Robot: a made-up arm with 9 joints.
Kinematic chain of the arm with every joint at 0, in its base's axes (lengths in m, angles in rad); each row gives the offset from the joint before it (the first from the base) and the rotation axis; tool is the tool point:
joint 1: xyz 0 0 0.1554 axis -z
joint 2: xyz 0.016 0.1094 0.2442 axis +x
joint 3: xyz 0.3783 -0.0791 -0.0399 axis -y
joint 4: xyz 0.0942 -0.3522 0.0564 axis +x
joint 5: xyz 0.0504 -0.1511 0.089 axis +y
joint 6: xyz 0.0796 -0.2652 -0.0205 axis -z
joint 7: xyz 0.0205 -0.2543 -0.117 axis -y
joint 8: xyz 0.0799 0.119 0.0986 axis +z
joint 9: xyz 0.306 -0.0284 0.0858 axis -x
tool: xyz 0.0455 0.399 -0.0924
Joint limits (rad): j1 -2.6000..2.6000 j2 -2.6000..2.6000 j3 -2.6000..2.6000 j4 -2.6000..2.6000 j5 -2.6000..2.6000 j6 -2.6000..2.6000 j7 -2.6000..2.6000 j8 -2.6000..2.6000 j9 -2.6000..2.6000
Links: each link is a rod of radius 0.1 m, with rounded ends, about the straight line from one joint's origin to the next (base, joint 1, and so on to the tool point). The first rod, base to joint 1, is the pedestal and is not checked.
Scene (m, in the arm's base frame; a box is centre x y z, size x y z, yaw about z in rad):
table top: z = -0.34
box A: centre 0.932 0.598 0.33 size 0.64 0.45 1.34 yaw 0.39
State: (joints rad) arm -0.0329 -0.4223 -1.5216 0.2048 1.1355 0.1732 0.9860 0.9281 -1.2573
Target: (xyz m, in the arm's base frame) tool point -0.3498 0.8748 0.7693
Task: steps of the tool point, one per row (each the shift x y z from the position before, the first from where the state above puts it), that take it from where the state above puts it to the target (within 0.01 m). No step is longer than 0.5 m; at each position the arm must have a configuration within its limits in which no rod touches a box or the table.
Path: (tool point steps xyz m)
1: -0.0572 -0.0977 0.1652
2: -0.0883 -0.0551 0.2084
3: -0.1253 0.0188 0.2340
4: -0.1569 0.1183 0.2229
5: -0.1729 0.2184 0.1604
6: -0.1671 0.2863 0.0503
7: -0.1412 0.2930 -0.0831
8: 0.2941 -0.0844 0.1708
9: 0.3149 0.1484 -0.0173
10: 0.1044 0.3372 -0.1620
11: -0.2043 0.3208 -0.2187
12: -0.4089 0.1021 -0.1937
13: -0.3989 -0.1738 -0.1246

